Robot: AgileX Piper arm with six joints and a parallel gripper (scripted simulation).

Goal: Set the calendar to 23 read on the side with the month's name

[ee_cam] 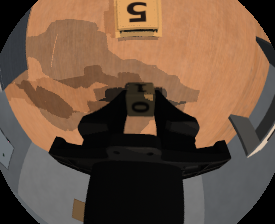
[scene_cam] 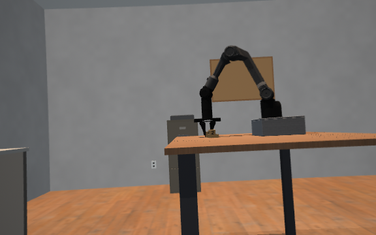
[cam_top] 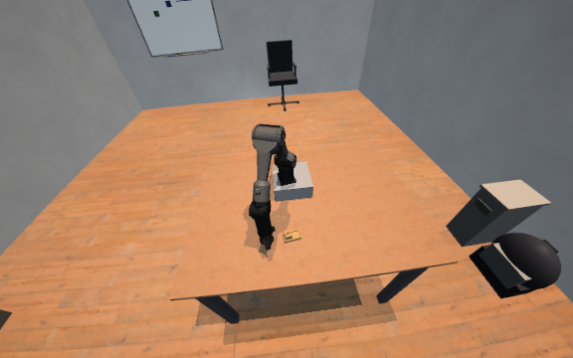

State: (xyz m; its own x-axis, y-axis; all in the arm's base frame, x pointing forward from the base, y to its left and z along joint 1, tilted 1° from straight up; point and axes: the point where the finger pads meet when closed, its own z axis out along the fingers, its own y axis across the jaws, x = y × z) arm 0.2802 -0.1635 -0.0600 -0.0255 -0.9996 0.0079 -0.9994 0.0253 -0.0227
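Right now my hand is 110 mm to the right of the tan calendar tray and 10 mm above it. The rest, counted from my hand: tan calendar cube (right at my hand).
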